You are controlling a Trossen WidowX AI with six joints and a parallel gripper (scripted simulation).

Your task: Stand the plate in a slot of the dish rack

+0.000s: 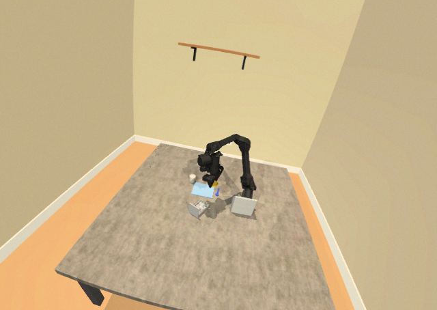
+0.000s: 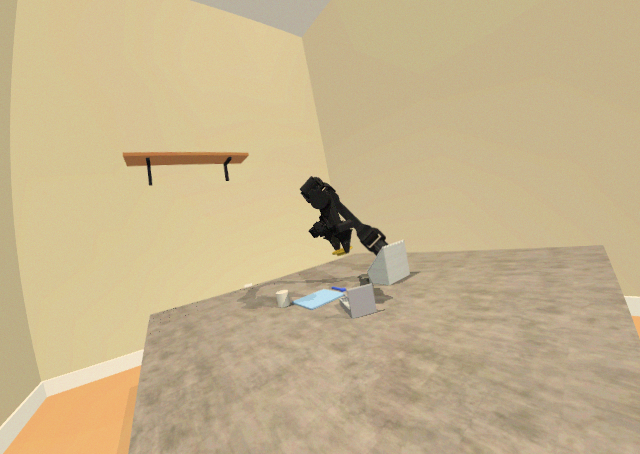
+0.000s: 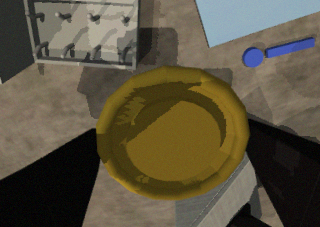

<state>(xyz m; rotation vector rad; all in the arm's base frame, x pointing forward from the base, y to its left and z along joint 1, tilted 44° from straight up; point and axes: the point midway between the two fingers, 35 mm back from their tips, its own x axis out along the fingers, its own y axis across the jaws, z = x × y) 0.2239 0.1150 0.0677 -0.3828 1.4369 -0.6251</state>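
Now: gripper tip 13 cm above the grey dish rack, 9 cm to the right of it and 4 cm short of it. The rest, counted from my gripper tip: yellow plate (1 cm above); light blue mat (15 cm below, 10 cm to the right, 8 cm ahead); blue spoon (15 cm below, 11 cm to the right, 3 cm behind).
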